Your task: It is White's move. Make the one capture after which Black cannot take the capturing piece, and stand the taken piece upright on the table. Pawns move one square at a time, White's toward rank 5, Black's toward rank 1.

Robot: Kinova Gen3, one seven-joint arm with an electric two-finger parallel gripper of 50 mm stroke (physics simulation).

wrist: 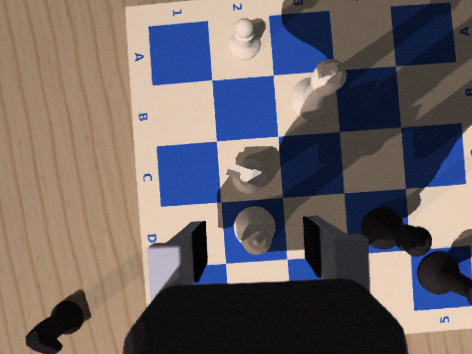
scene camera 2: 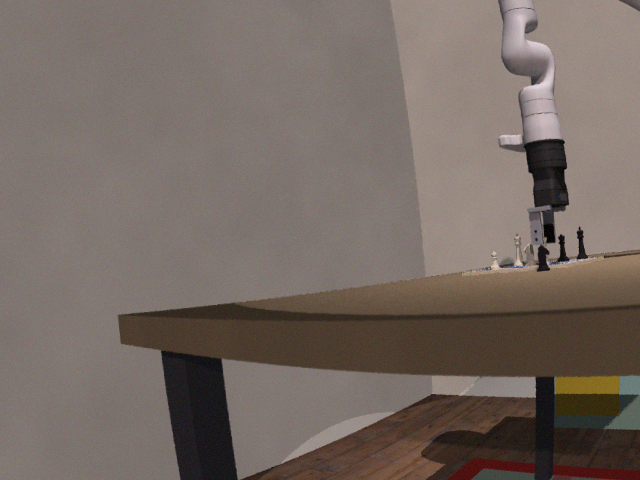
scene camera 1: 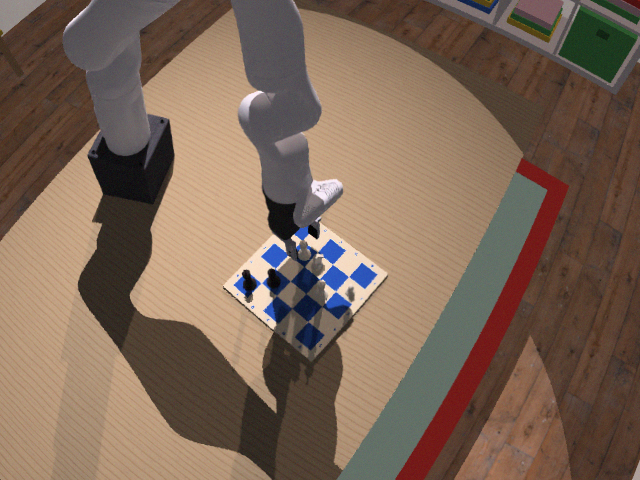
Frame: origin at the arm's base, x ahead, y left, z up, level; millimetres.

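Seen in the pictures: gripper, between the fingertips: [wrist: 255,239] [scene camera 2: 544,243] [scene camera 1: 303,245]; arm's base, origin of its link: [scene camera 1: 128,136].
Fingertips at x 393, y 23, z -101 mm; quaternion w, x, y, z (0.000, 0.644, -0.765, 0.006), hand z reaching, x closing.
Pixels of each thing's middle, then the offset from my fingertips to it.
- white round-headed piece, middle of its body: [wrist: 255,233] [scene camera 1: 303,248] dz -11, dx +2, dy -1 mm
- white knight, middle of its body: [wrist: 248,175] [scene camera 1: 317,259] [scene camera 2: 529,254] dz -17, dx +33, dy -4 mm
- black piece, middle of its body: [wrist: 399,234] [scene camera 1: 272,276] [scene camera 2: 562,247] dz -11, dx -17, dy -77 mm
- black knight, middle of its body: [wrist: 52,330] [scene camera 2: 543,258] dz -23, dx -32, dy +131 mm
- white king, middle of its body: [wrist: 320,86] [scene camera 1: 321,288] [scene camera 2: 518,249] dz -6, dx +71, dy -52 mm
- white pawn, middle of its body: [wrist: 244,35] [scene camera 1: 350,288] [scene camera 2: 494,260] dz -21, dx +113, dy -20 mm
- black king, middle of its body: [wrist: 467,287] [scene camera 1: 247,278] [scene camera 2: 581,242] dz -6, dx -51, dy -105 mm
My gripper [scene camera 1: 304,246] [scene camera 2: 542,242] [wrist: 255,239] is open and empty, low over the board [scene camera 1: 310,354] [wrist: 135,90]. Its fingers stand on either side of a white round-headed piece [scene camera 1: 303,252] [wrist: 254,225], perhaps a bishop, upright on D2. A white knight [scene camera 1: 317,262] [scene camera 2: 528,254] [wrist: 248,175] stands on C2, a black piece [scene camera 1: 272,279] [scene camera 2: 562,249] [wrist: 382,227] on D4. A black knight [scene camera 2: 542,258] [wrist: 67,317] stands upright on the table beside rank 1; it is hidden in scene camera 1.
The white king [scene camera 1: 321,294] [scene camera 2: 517,250] [wrist: 307,95] is on B3 and a white pawn [scene camera 1: 351,292] [scene camera 2: 494,260] [wrist: 244,40] on A2. The black king [scene camera 1: 248,280] [scene camera 2: 581,243] [wrist: 437,272] is on E5. The arm's shadow crosses the board.
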